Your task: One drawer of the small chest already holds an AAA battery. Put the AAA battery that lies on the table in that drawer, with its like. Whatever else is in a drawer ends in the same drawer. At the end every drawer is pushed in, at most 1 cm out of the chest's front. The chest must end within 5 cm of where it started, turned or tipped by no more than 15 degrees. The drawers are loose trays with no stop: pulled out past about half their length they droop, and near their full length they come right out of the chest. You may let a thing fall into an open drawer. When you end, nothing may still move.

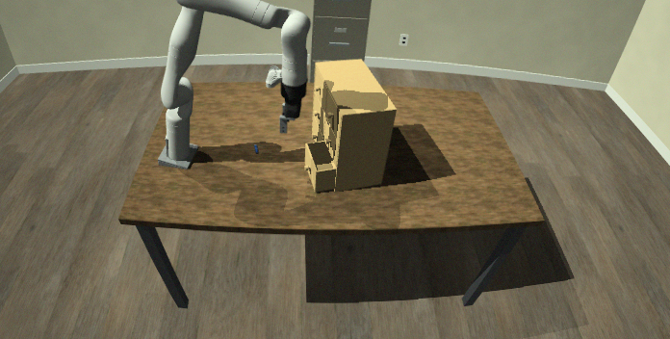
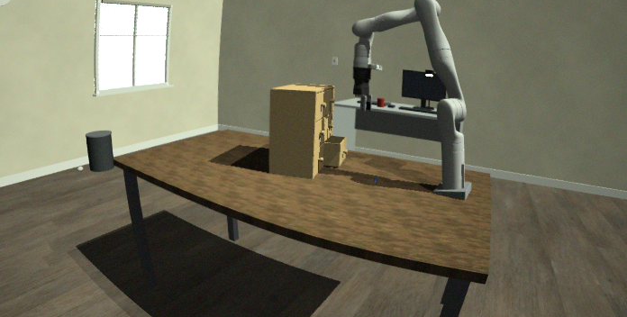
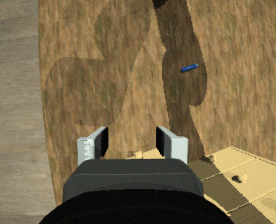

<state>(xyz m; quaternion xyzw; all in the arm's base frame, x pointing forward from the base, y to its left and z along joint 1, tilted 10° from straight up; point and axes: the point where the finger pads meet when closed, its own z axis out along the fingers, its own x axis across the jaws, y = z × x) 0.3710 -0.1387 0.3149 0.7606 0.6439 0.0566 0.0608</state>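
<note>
Right now my hand is 110 mm past the blue AAA battery, 170 mm to the right of it and 250 mm above it.
</note>
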